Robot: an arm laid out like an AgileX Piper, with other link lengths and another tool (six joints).
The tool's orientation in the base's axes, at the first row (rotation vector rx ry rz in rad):
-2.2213 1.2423 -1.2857
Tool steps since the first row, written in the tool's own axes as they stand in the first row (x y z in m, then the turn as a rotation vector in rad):
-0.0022 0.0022 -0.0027 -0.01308 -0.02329 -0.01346
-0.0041 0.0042 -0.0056 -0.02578 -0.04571 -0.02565
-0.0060 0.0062 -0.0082 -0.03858 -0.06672 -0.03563
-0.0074 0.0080 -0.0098 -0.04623 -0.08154 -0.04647
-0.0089 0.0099 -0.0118 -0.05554 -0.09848 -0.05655
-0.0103 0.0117 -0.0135 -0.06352 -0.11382 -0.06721
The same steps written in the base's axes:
-0.0039 0.0009 -0.0011 -0.00147 0.02622 0.01432
-0.0077 0.0017 -0.0017 -0.00229 0.05142 0.02762
-0.0114 0.0025 -0.0026 -0.00209 0.07551 0.03877
-0.0140 0.0028 -0.0035 -0.00473 0.09203 0.04953
-0.0169 0.0032 -0.0044 -0.00599 0.11098 0.06023
-0.0196 0.0035 -0.0053 -0.00827 0.12804 0.07102

